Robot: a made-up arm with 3 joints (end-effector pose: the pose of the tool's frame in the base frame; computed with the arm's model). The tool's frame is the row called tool.
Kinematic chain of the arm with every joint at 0, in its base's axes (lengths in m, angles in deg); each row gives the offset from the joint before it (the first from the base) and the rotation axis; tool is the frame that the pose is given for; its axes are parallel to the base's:
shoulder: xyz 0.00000 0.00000 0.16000 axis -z
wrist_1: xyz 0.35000 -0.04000 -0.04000 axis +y
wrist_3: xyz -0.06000 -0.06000 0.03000 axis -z
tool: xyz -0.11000 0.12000 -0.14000
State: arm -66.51 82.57 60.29
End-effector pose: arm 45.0 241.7 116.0 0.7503 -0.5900 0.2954 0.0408
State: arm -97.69 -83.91 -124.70
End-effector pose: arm 196.3 479.8 12.8 0.2689 0.1561 0.6501 -0.6934
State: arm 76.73 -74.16 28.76
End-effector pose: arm 155.0 -404.1 -5.0 0.4830 -0.2451 -0.5509 -0.6350
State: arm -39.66 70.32 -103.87
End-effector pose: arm 301.1 -56.3 224.3 0.2558 0.3061 0.4878 0.7765
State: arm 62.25 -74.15 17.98
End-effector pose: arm 238.6 -350.2 -32.8 0.6102 -0.2272 -0.5584 -0.5141
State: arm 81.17 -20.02 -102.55
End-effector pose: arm -193.3 -276.6 -35.8 0.9677 -0.1737 0.0056 0.1827
